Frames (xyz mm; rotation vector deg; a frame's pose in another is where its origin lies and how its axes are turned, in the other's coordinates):
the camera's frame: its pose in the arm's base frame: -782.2 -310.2 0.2 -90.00 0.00 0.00
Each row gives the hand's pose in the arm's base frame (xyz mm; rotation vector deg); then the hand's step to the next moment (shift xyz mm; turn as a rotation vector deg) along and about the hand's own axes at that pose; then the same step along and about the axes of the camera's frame.
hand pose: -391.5 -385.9 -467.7 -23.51 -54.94 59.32
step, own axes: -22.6 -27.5 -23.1 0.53 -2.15 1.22
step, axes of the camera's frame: 30.0 4.3 -29.7 0.24 -2.40 -0.75
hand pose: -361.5 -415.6 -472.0 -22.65 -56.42 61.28
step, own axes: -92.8 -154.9 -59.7 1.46 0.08 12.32
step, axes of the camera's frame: 122.3 -31.5 -142.2 -10.04 -7.24 -0.82
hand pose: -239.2 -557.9 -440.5 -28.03 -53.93 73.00
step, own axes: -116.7 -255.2 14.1 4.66 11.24 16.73
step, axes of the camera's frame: 136.6 -166.6 -180.4 -20.11 -2.14 4.36
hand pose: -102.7 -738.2 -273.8 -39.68 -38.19 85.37
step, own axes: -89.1 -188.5 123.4 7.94 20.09 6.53
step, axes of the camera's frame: 29.4 -225.8 -82.8 -18.11 11.29 7.33
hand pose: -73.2 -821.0 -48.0 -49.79 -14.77 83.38
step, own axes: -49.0 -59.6 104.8 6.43 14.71 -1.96
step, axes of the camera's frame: -29.6 -126.7 -1.2 -8.85 13.06 3.54
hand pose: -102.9 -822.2 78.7 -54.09 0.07 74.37
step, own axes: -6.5 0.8 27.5 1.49 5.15 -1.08
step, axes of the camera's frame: -16.3 -20.4 10.9 -3.15 4.45 0.39
